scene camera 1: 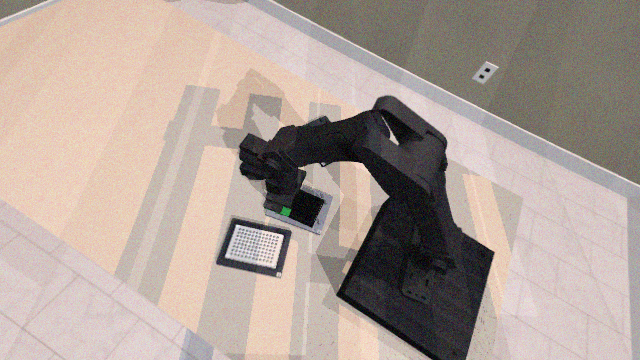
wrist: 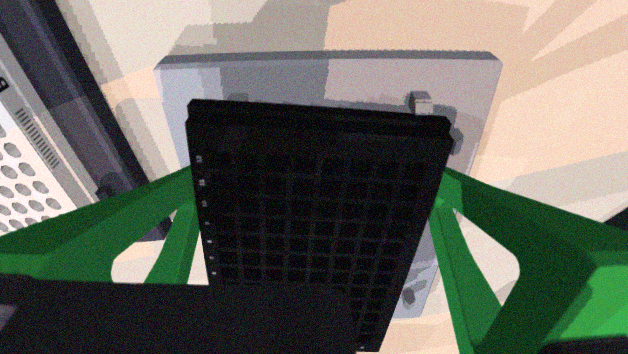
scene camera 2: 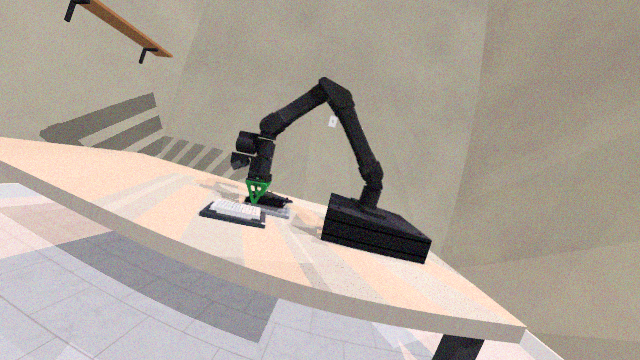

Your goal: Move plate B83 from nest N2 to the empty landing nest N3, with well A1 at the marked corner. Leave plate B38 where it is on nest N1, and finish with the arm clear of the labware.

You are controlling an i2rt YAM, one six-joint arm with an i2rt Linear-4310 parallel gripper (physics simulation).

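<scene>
The black well plate B83 (scene camera 1: 309,206) (scene camera 2: 275,200) (wrist: 310,200) is between the green fingers of my gripper (scene camera 1: 294,199) (scene camera 2: 256,197) (wrist: 314,177), which is shut on its two long sides. The plate is over the light grey nest (scene camera 1: 323,216) (scene camera 2: 282,212) (wrist: 280,75), apparently N3. In the wrist view it looks slightly raised, with the nest's far rim and some posts exposed. Small column numbers show along its left edge; well A1 cannot be made out. White plate B38 (scene camera 1: 254,246) (scene camera 2: 235,208) (wrist: 25,190) sits on dark nest N1 (scene camera 1: 282,253) (scene camera 2: 232,220) (wrist: 70,100).
Part of another dark nest (scene camera 1: 320,121), apparently N2, shows behind the forearm in scene camera 1. N1 and B38 are close beside the left finger in the wrist view. The arm's black base block (scene camera 1: 380,280) (scene camera 2: 375,237) stands to the right of the nests.
</scene>
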